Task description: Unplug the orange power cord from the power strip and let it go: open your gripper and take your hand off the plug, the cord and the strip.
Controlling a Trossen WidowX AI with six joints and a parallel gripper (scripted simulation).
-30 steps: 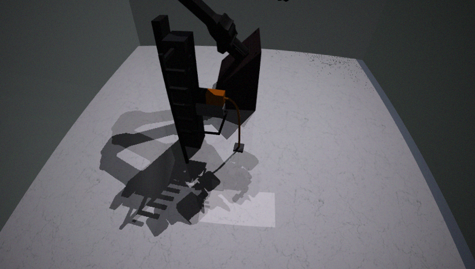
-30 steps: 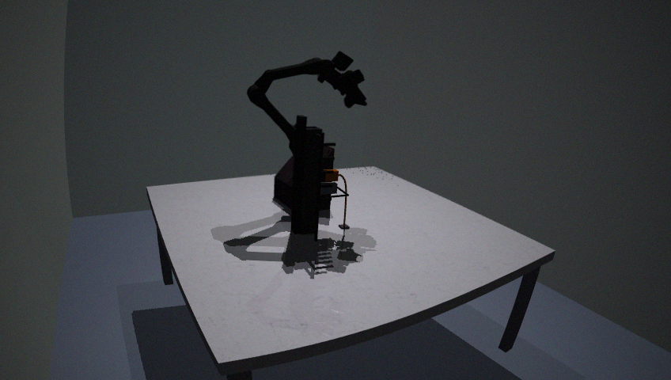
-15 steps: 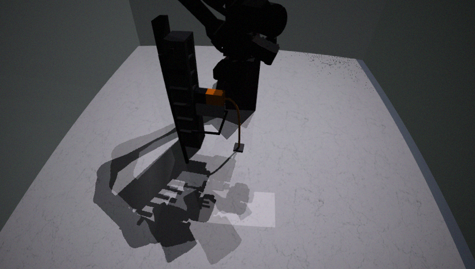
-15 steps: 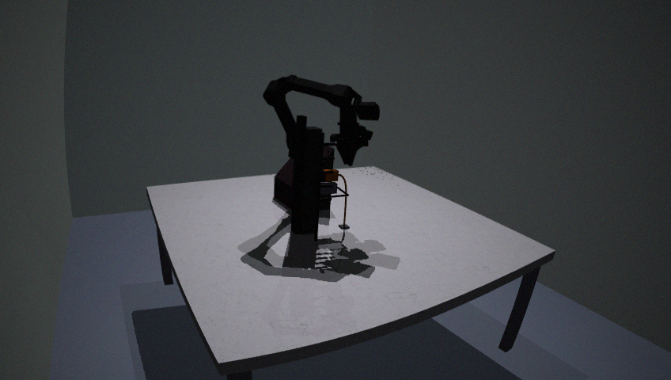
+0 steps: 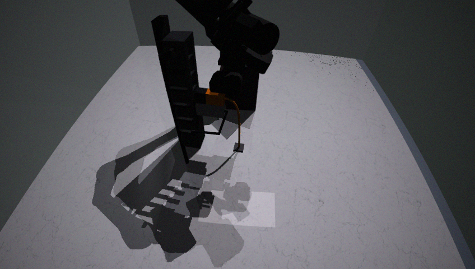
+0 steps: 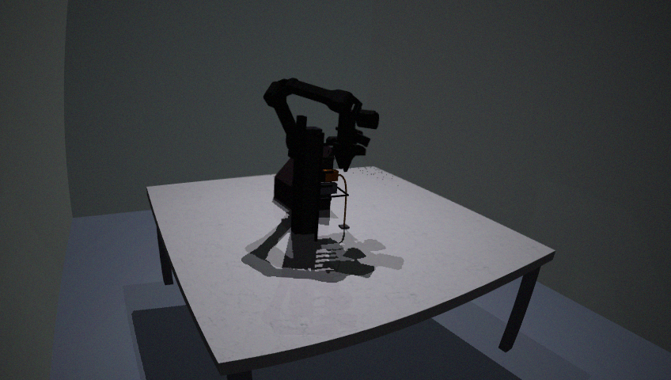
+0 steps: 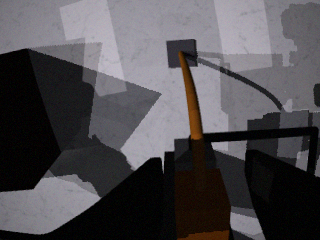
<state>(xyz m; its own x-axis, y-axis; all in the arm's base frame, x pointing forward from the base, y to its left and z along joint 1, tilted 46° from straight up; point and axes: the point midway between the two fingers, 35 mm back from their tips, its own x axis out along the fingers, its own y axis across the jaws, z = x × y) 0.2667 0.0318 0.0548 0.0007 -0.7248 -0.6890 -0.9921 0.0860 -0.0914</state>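
My gripper tip is 6 cm to the left of the orange plug, 1 cm past it and 1 cm above it.
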